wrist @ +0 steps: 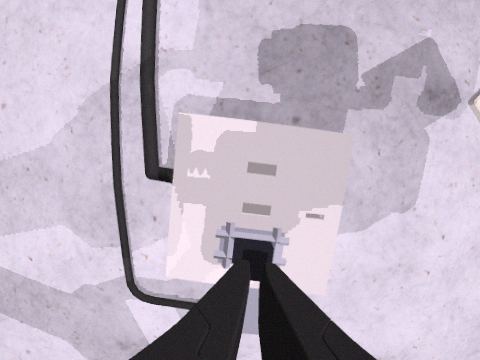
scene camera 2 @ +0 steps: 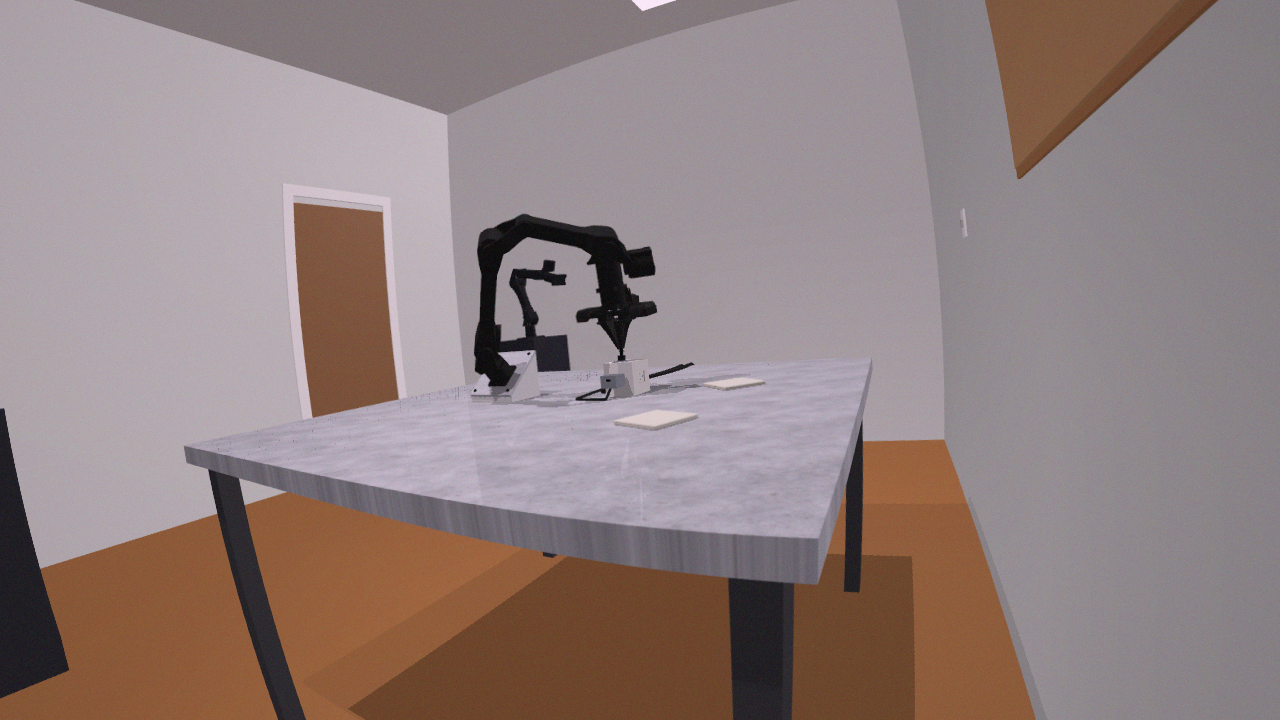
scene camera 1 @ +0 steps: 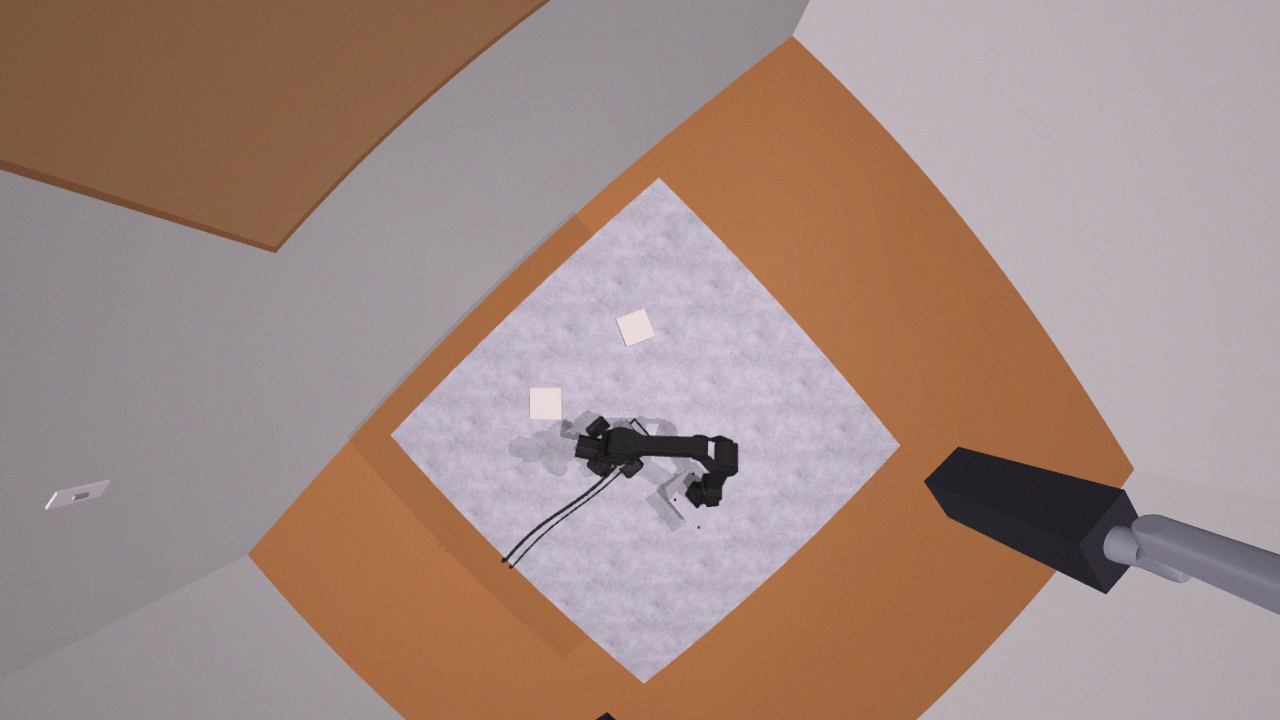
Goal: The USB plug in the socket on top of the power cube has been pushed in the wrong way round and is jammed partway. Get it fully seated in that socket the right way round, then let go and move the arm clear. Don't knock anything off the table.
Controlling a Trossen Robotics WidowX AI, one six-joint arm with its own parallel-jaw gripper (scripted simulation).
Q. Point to a dark USB plug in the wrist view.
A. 257, 252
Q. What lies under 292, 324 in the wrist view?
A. My gripper.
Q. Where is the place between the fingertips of my gripper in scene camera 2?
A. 621, 349
